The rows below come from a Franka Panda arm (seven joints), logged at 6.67 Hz.
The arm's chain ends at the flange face. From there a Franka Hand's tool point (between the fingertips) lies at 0.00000 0.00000 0.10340 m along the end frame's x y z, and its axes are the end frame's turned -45 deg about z.
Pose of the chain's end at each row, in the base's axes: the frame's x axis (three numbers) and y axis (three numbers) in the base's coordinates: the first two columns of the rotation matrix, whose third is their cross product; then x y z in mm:
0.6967, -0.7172, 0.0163, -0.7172, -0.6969, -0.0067, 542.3, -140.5, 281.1
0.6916, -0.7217, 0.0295, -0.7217, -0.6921, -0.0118, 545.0, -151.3, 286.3
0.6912, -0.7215, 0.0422, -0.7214, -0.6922, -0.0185, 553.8, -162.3, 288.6
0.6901, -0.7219, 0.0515, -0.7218, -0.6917, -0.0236, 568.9, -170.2, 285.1
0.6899, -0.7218, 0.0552, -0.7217, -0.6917, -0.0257, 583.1, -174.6, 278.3
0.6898, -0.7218, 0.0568, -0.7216, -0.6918, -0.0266, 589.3, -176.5, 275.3
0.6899, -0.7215, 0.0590, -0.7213, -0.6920, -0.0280, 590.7, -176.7, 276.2
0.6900, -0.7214, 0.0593, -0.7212, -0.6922, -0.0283, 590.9, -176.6, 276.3
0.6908, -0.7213, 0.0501, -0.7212, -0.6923, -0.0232, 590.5, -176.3, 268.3
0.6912, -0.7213, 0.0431, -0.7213, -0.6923, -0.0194, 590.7, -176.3, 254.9
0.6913, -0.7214, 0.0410, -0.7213, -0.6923, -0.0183, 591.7, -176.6, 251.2
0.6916, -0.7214, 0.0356, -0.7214, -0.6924, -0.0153, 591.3, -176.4, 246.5
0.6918, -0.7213, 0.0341, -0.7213, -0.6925, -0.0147, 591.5, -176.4, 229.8
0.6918, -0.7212, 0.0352, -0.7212, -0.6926, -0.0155, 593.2, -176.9, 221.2
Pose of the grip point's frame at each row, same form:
0.9998, -0.0144, 0.0163, -0.0145, -0.9999, 0.0068, 544.0, -141.2, 177.7
0.9994, -0.0209, 0.0292, -0.0213, -0.9997, 0.0125, 548.0, -152.7, 183.0
0.9989, -0.0207, 0.0429, -0.0214, -0.9996, 0.0168, 558.2, -164.1, 185.3
0.9984, -0.0214, 0.0531, -0.0224, -0.9996, 0.0197, 574.3, -172.4, 181.9
0.9982, -0.0213, 0.0572, -0.0225, -0.9995, 0.0209, 589.0, -176.9, 175.1
0.9980, -0.0212, 0.0590, -0.0225, -0.9996, 0.0214, 595.3, -178.8, 172.1
0.9979, -0.0209, 0.0615, -0.0222, -0.9995, 0.0219, 597.0, -179.1, 173.0
0.9979, -0.0206, 0.0619, -0.0221, -0.9996, 0.0219, 597.3, -179.0, 173.1
0.9984, -0.0205, 0.0518, -0.0215, -0.9996, 0.0190, 595.8, -178.4, 165.1
0.9988, -0.0205, 0.0442, -0.0213, -0.9996, 0.0168, 595.2, -178.1, 151.6
0.9989, -0.0206, 0.0419, -0.0212, -0.9996, 0.0161, 596.0, -178.3, 147.9
0.9991, -0.0205, 0.0360, -0.0211, -0.9997, 0.0144, 595.0, -178.0, 143.2
0.9992, -0.0204, 0.0345, -0.0209, -0.9997, 0.0137, 595.0, -177.9, 126.5
0.9991, -0.0202, 0.0359, -0.0208, -0.9997, 0.0139, 596.9, -178.4, 117.9

